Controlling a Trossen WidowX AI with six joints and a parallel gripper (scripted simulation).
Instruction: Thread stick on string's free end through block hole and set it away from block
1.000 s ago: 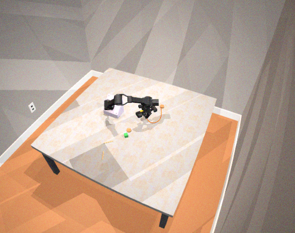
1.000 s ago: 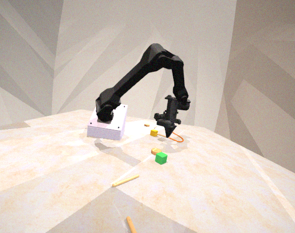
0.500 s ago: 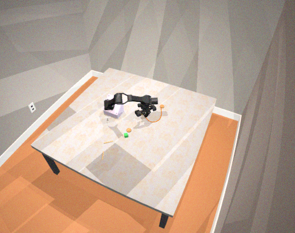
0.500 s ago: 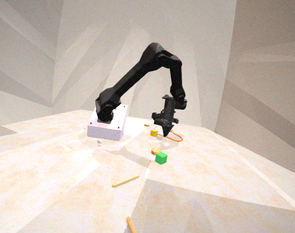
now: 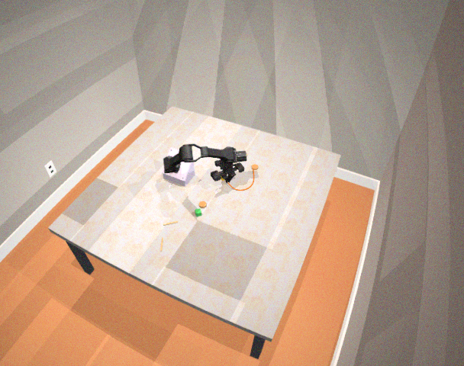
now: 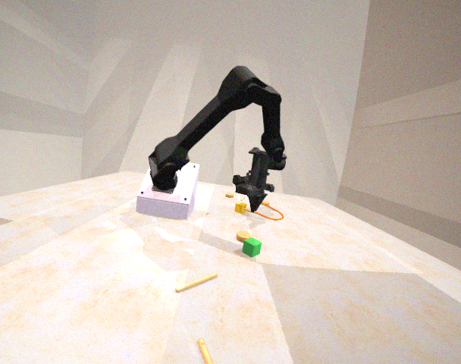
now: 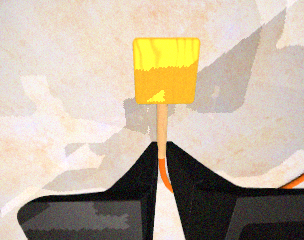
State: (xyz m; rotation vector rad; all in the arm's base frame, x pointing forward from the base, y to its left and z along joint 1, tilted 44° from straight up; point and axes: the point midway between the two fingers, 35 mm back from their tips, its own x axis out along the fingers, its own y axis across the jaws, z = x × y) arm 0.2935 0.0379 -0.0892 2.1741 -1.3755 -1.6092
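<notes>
Right now my gripper tip is 4 cm past the yellow wooden block and 3 cm to the right of it. Also, from my gripper tip: thin wooden stick 1 cm behind, 1 cm to the left; green cube 4 cm behind, 27 cm to the right.
</notes>
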